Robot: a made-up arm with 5 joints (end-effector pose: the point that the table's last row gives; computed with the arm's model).
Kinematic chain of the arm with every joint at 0, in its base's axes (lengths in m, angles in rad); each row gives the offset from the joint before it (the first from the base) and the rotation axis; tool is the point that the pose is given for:
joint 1: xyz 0 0 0.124 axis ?
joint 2: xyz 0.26 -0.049 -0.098 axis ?
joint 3: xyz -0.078 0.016 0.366 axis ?
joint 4: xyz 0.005 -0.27 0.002 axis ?
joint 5: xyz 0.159 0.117 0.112 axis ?
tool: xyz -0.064 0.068 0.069
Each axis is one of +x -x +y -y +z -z.
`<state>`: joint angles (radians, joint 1 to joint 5).
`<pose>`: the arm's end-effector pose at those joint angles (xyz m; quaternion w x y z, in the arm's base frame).
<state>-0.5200 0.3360 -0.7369 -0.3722 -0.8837</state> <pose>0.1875 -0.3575 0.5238 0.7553 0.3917 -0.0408 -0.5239</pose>
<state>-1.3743 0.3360 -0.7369 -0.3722 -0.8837</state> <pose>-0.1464 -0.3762 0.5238 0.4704 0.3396 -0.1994 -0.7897</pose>
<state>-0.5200 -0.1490 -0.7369 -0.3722 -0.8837</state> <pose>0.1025 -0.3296 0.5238 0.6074 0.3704 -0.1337 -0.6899</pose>
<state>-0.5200 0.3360 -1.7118 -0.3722 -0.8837</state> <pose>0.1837 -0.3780 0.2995 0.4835 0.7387 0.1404 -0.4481</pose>
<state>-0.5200 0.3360 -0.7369 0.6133 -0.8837</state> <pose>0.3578 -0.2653 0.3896 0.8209 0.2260 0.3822 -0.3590</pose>
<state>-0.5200 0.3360 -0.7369 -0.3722 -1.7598</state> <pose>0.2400 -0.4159 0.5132 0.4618 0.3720 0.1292 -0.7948</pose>
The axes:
joint 1: +z
joint 2: +z
joint 3: -x
joint 4: +y
joint 5: +z

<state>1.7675 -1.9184 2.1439 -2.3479 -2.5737</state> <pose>-0.3521 0.4754 0.5111 0.8306 0.2937 -0.4729 -0.0133</pose>
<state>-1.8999 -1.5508 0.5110 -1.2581 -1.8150</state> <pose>0.0137 -0.3418 0.6944 0.6108 0.5551 0.2402 0.5109</pose>
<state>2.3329 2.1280 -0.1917 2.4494 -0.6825</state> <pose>-0.1236 0.2938 0.1504 0.1912 0.5326 0.7709 -0.2925</pose>
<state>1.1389 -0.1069 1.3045 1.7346 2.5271</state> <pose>0.3982 0.1595 0.5769 0.3463 0.1241 0.7114 0.5989</pose>
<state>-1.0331 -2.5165 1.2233 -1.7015 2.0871</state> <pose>0.3243 -0.3882 0.6568 0.6901 0.1635 0.7039 -0.0392</pose>
